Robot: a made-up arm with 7 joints.
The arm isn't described. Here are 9 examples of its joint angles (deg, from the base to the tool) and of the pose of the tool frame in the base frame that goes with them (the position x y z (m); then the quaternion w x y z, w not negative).
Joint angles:
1: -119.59 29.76 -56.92 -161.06 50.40 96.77 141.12
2: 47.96 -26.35 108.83 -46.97 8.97 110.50 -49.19
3: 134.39 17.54 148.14 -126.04 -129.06 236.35 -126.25
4: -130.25 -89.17 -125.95 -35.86 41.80 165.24 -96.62
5: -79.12 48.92 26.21 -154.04 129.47 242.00 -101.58
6: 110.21 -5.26 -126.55 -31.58 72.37 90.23 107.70
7: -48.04 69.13 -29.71 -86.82 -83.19 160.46 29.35
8: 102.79 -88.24 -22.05 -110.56 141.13 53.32 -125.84
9: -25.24 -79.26 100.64 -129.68 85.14 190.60 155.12
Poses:
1: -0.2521 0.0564 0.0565 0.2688 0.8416 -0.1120 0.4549
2: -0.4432 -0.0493 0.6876 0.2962 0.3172 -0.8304 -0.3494
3: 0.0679 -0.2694 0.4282 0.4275 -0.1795 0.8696 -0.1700
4: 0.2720 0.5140 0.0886 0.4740 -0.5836 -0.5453 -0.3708
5: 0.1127 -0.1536 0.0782 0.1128 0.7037 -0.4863 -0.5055
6: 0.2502 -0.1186 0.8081 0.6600 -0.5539 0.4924 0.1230
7: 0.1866 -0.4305 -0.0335 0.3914 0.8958 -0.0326 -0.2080
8: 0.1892 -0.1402 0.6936 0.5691 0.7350 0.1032 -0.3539
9: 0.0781 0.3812 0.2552 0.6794 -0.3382 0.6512 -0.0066
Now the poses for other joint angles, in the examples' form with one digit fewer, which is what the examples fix.
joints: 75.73 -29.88 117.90 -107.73 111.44 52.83 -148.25
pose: -0.467 -0.214 0.270 0.504 0.626 -0.123 0.583
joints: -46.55 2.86 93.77 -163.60 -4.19 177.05 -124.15
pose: 0.214 0.242 0.200 0.060 0.042 0.992 0.105
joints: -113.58 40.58 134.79 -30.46 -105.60 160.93 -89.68
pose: 0.024 -0.221 0.778 0.914 0.379 0.101 0.099
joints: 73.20 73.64 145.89 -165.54 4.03 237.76 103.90
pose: -0.156 0.001 0.443 0.010 -0.387 -0.179 0.905
